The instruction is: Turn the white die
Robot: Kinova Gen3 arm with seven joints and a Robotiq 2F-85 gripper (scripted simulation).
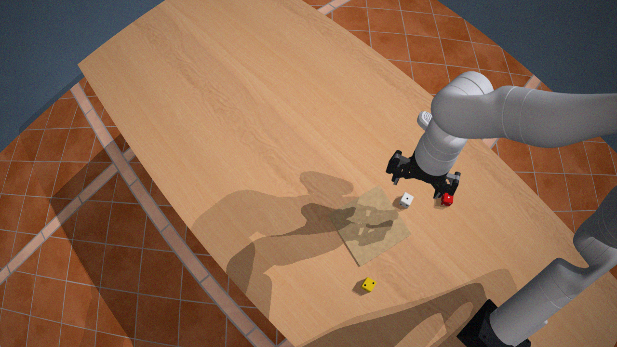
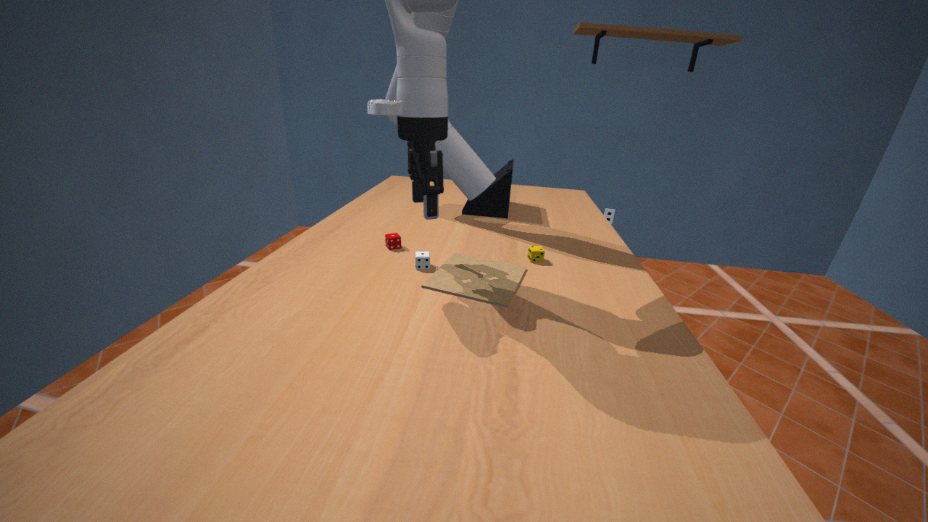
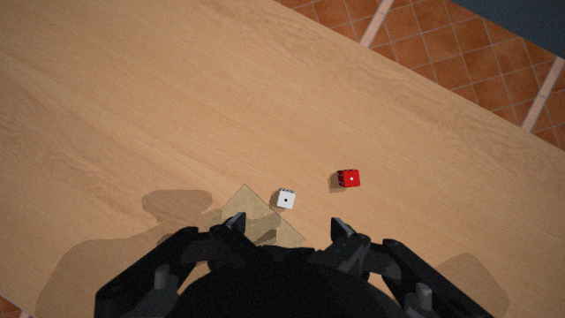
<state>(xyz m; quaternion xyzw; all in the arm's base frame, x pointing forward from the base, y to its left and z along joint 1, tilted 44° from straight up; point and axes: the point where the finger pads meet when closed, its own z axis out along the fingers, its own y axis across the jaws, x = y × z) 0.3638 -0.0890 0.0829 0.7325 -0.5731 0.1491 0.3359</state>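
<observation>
Right now the white die is 100 mm below my hand. The rest, counted from my hand: tan mat (40 mm ahead, 90 mm to the left, 110 mm below); yellow die (40 mm behind, 210 mm to the left, 100 mm below); red die (80 mm behind, 70 mm to the right, 100 mm below).
</observation>
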